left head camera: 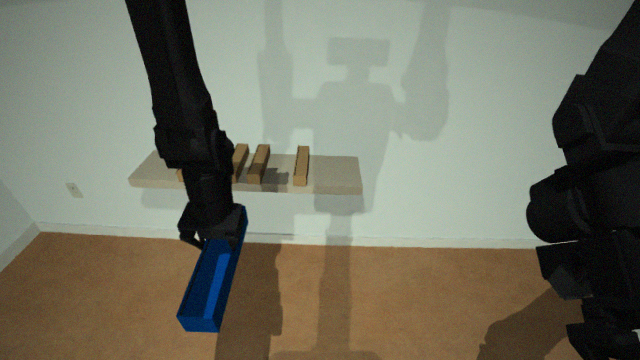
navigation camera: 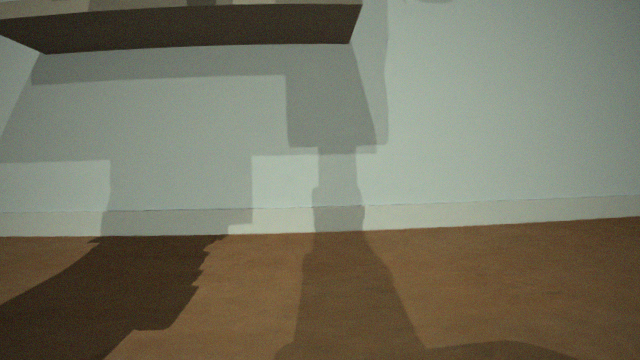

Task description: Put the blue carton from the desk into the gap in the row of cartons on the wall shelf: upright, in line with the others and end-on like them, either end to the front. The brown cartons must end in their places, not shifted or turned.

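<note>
My left gripper (left head camera: 218, 239) is shut on the far end of the blue carton (left head camera: 205, 295). The long carton points toward the camera and shows below the shelf's front edge in the left head camera. On the pale wall shelf (left head camera: 337, 175) (navigation camera: 200, 27) stand brown cartons, end-on: one (left head camera: 301, 166) right of the gap, one (left head camera: 258, 164) left of it, and another (left head camera: 240, 162) farther left, partly behind my left arm. A sliver of one more (left head camera: 180, 175) shows left of the arm. My right gripper (left head camera: 602, 340) is open at the lower right edge, partly cut off.
The pale wall (left head camera: 450, 190) (navigation camera: 500, 125) rises behind the shelf, with a socket (left head camera: 74, 190) at the left. A skirting board (left head camera: 425, 241) (navigation camera: 500, 215) runs above the brown floor (left head camera: 410, 300) (navigation camera: 525, 280). Shadows of the robot fall on wall, shelf and floor.
</note>
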